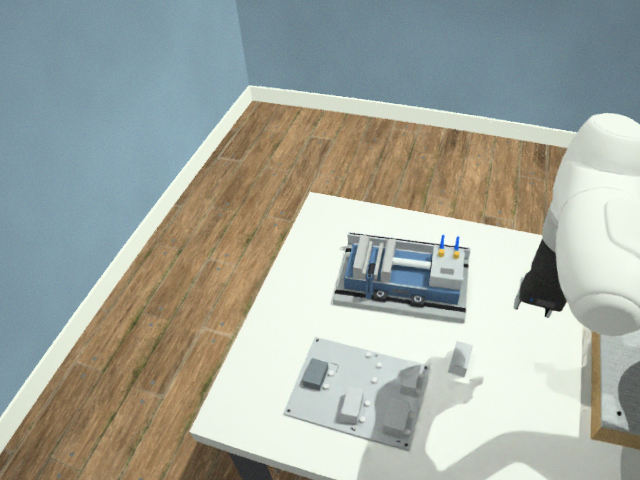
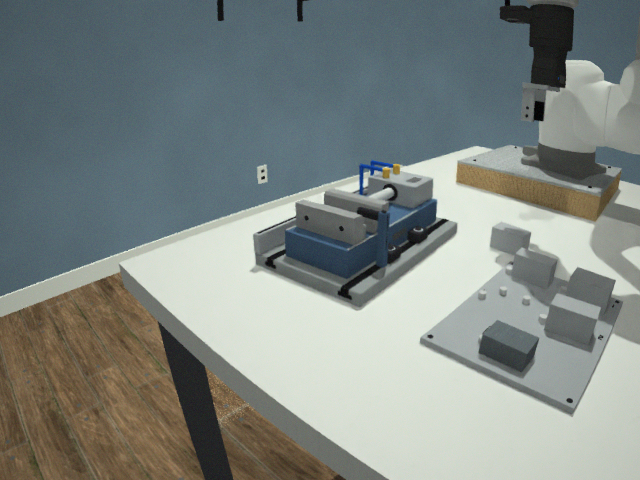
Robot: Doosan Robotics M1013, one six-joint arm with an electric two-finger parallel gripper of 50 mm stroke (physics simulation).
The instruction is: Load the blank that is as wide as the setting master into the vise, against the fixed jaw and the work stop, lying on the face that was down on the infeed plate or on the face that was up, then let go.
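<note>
The vise (image 1: 439,294) (image 2: 320,250) stands on the table; no blank shows between its fixed jaw (image 1: 361,256) (image 2: 329,222) and its moving jaw (image 1: 387,259) (image 2: 356,199). The work stop (image 1: 369,285) (image 2: 382,240) is a blue post at the jaws' side. A dark grey block (image 1: 315,373) (image 2: 509,345), seemingly the setting master, lies on the infeed plate (image 1: 310,404) (image 2: 454,338) with three light grey blanks (image 1: 352,405) (image 2: 572,317). Another grey blank (image 1: 460,358) (image 2: 510,237) rests on the table beside the plate. My gripper (image 1: 532,310) (image 2: 533,107) is open and empty, high above the table, away from the blanks. Matching widths cannot be judged.
Small white pins (image 1: 374,380) (image 2: 503,291) stick up from the plate. Blue handles (image 1: 442,242) (image 2: 360,180) rise at the vise's rear block. The robot base stands on a wood-edged plinth (image 1: 597,392) (image 2: 522,189). The arm's shadow falls across part of the plate.
</note>
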